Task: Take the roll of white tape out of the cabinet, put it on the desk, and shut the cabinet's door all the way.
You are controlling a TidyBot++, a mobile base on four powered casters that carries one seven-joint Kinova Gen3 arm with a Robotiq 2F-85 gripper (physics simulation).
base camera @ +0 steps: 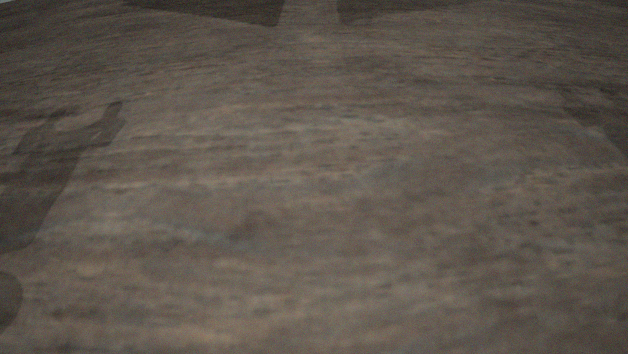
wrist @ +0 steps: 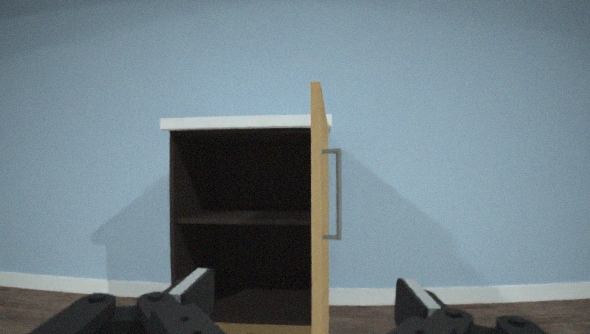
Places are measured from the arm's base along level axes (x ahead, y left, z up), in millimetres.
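Where they show: gripper, fingertip midpoint: (wrist: 303, 294).
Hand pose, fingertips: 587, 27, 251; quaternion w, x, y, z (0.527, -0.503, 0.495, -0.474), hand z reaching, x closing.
Each offset is from my fingertips to the top centre of the thing, as dx, dy, dz. "spot": to the spot under its first point. Level surfaces: height alone.
The cabinet (wrist: 245, 122) stands against the wall in the wrist view, with a white top, a dark inside and one middle shelf. Its tan door @[spot: +420, +9, +10] (wrist: 318, 200) stands wide open on the right side, seen nearly edge-on, with a grey bar handle @[spot: +454, -28, +16] (wrist: 339, 195) on its right face. No tape shows on the shelf or in the dark lower part, though the inside is dim. My gripper (wrist: 303, 294) is open and empty, in front of the cabinet and apart from it and the door. The roll of white tape and the desk do not show in either view.
A blue wall (wrist: 450, 125) with a white baseboard (wrist: 450, 294) runs behind the cabinet. Brown wood floor @[dz -648] (base camera: 320, 200) (wrist: 450, 317) lies in front. Shadows fall on the floor at the left and along the top of the base camera view.
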